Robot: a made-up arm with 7 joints. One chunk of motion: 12 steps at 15 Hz.
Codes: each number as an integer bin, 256 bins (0 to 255) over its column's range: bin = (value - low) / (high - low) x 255, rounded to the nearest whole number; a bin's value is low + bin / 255 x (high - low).
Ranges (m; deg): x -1.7..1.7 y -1.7..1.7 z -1.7..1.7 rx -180..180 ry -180..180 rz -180..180
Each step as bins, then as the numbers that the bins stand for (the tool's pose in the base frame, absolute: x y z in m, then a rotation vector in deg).
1 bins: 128 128 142 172 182 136
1 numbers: 0.0067 0.0067 0.1933 62.82 76.94 12.00
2 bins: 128 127 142 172 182 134
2 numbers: 0.0067 -0.0067 0.1933 62.82 76.94 9.18
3 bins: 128 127 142 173 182 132
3 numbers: 0.0067 -0.0067 0.1933 64.24 76.94 6.35
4 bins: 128 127 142 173 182 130
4 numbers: 0.0067 -0.0067 0.1933 64.24 76.94 3.53
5 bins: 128 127 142 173 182 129
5 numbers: 0.0067 -0.0067 0.1933 64.24 76.94 2.12
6 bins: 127 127 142 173 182 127
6 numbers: -0.0067 -0.0067 0.1933 64.24 76.94 -0.71
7 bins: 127 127 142 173 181 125
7 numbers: -0.0067 -0.0067 0.1933 64.24 75.53 -3.53
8 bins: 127 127 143 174 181 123
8 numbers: -0.0067 -0.0067 0.2067 65.65 75.53 -6.35
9 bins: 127 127 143 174 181 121
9 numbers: -0.0067 -0.0067 0.2067 65.65 75.53 -9.18
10 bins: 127 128 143 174 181 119
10 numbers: -0.0067 0.0067 0.2067 65.65 75.53 -12.00
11 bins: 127 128 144 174 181 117
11 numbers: -0.0067 0.0067 0.2200 65.65 75.53 -14.82
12 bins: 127 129 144 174 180 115
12 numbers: -0.0067 0.0200 0.2200 65.65 74.12 -17.65
